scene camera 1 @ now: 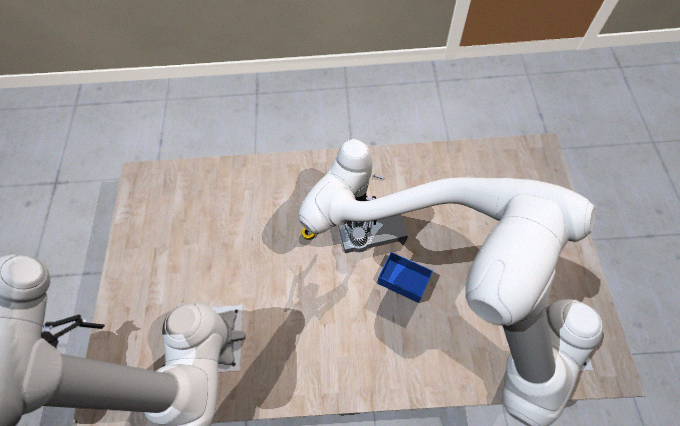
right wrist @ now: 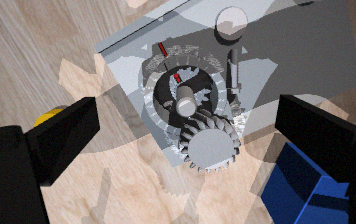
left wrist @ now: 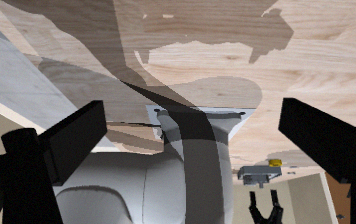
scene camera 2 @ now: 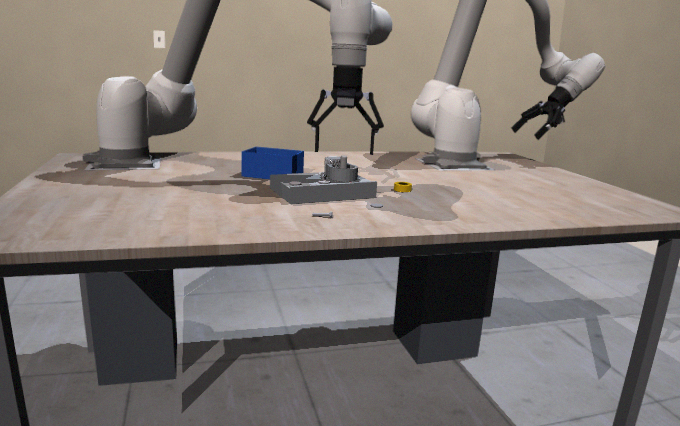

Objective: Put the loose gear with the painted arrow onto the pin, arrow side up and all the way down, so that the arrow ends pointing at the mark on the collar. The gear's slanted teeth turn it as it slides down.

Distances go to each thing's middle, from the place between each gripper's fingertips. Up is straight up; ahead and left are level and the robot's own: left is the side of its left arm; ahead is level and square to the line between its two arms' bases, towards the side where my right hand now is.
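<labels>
The blue bin (scene camera 2: 256, 165) is 100 mm lower than my right hand (scene camera 2: 344, 152), and it sits 170 mm to the right of that hand and 200 mm behind it.
My left gripper (scene camera 2: 524, 133), meanwhile, is 10 cm above the blue bin, 100 cm to the left of it and 26 cm short of it.
</labels>
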